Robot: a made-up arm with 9 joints.
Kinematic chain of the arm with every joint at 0, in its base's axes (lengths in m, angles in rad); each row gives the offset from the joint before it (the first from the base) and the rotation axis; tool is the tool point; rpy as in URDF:
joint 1: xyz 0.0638 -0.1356 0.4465 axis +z
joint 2: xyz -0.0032 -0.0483 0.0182 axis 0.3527 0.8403 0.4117
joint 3: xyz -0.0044 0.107 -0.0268 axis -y
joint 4: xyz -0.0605 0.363 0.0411 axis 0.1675 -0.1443 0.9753
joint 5: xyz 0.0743 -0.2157 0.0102 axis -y
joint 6: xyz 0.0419 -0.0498 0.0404 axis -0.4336 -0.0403 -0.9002
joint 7: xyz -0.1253 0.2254 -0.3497 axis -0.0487 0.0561 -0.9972
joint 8: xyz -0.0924 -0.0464 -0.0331 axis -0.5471 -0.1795 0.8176
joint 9: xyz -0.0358 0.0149 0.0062 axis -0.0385 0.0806 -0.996
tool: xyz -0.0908 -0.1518 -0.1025 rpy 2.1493 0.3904 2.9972
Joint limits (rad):
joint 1: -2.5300..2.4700
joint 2: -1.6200..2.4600
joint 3: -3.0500..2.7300
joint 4: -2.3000..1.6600
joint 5: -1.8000..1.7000
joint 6: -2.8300..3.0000
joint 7: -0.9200..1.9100
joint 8: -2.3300..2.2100
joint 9: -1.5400..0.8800
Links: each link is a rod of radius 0.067 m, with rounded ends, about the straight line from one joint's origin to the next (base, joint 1, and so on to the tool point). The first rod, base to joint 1, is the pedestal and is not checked.
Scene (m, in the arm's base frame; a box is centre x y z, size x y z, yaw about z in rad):
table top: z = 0
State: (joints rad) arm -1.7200 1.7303 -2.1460 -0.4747 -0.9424 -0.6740 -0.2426 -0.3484 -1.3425
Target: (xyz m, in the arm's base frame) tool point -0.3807 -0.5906 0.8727
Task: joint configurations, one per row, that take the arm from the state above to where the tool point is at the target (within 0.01 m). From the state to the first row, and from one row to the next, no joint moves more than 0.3 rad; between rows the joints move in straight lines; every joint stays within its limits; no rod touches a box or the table.
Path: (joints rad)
1: -1.9900 1.9267 -1.8598 -0.5646 -0.7845 -0.6979 -0.1733 -0.4621 -1.1968
2: -2.2600 2.1231 -1.5736 -0.6546 -0.6266 -0.7218 -0.1039 -0.5757 -1.0510
3: -2.5300 2.3195 -1.2874 -0.7445 -0.4687 -0.7457 -0.0346 -0.6894 -0.9053

